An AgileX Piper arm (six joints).
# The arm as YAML. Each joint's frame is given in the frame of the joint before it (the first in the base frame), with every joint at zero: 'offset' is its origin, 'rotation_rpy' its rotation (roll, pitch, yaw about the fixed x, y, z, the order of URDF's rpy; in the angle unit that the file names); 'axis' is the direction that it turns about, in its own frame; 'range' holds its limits. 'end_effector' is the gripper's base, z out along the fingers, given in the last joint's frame.
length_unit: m
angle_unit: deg
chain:
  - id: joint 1
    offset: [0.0, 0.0, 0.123]
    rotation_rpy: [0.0, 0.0, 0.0]
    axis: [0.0, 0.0, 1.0]
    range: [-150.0, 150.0]
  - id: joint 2
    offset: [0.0, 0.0, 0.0]
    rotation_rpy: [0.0, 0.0, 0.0]
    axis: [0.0, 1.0, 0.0]
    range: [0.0, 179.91]
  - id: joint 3
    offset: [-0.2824, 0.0, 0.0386]
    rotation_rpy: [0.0, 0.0, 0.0]
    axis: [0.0, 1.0, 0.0]
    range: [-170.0, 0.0]
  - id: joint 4
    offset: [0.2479, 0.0, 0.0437]
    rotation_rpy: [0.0, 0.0, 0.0]
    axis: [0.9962, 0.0, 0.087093]
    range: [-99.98, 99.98]
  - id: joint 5
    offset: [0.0, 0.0, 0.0]
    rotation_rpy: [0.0, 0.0, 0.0]
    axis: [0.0, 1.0, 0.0]
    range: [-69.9, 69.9]
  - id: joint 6
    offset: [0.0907, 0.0, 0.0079]
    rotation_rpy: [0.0, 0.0, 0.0]
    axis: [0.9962, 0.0, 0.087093]
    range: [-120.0, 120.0]
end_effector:
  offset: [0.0, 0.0, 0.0]
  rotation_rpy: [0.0, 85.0, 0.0]
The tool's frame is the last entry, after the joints.
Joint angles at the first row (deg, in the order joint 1, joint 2, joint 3, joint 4, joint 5, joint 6):
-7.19 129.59 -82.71 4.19 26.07 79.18
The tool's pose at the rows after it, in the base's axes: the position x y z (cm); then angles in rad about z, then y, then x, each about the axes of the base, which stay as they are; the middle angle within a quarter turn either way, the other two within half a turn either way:
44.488, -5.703, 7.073, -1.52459, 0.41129, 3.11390
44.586, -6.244, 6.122, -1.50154, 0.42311, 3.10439
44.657, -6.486, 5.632, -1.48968, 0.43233, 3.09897
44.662, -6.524, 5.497, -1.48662, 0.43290, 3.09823
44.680, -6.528, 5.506, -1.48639, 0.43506, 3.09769
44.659, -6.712, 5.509, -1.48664, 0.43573, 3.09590
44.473, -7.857, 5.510, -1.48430, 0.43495, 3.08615
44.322, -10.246, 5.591, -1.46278, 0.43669, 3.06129
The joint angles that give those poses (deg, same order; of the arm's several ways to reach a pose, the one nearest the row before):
-7.63 131.11 -82.76 4.09 23.13 81.26
-8.27 132.50 -82.76 4.09 21.01 81.74
-8.54 133.23 -82.76 4.08 19.72 82.03
-8.59 133.42 -82.76 4.09 19.49 82.14
-8.59 133.42 -82.76 4.09 19.37 82.14
-8.82 133.42 -82.76 4.14 19.32 81.81
-10.32 133.42 -82.76 4.53 19.32 79.99
-13.32 133.79 -83.73 4.58 19.63 77.88

